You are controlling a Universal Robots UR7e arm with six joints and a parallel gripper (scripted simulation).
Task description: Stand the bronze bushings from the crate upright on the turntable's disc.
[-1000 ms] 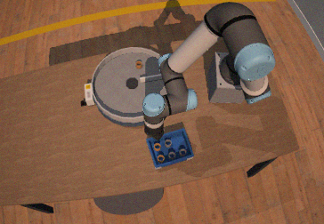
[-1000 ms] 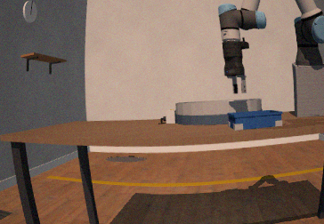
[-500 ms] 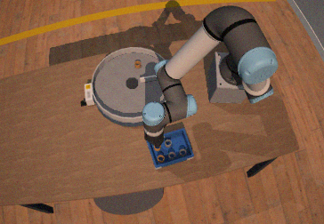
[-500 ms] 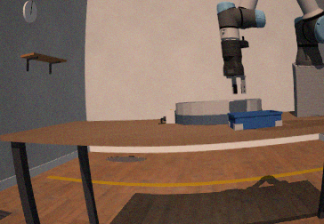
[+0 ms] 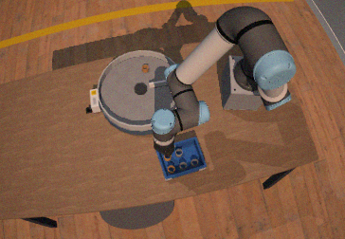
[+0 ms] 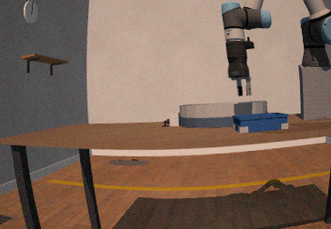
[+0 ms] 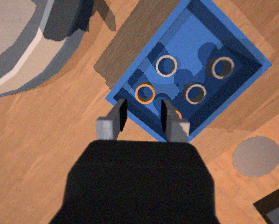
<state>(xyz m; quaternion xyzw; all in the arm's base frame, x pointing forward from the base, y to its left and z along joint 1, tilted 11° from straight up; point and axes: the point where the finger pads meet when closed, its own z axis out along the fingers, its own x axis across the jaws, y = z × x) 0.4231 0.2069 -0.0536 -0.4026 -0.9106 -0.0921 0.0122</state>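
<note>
Now: hand 110 mm above the blue crate, 50 mm past it and 30 mm to the right of it. The rest, counted from my hand: grey turntable disc (350 mm to the right, 80 mm below, 50 mm ahead).
</note>
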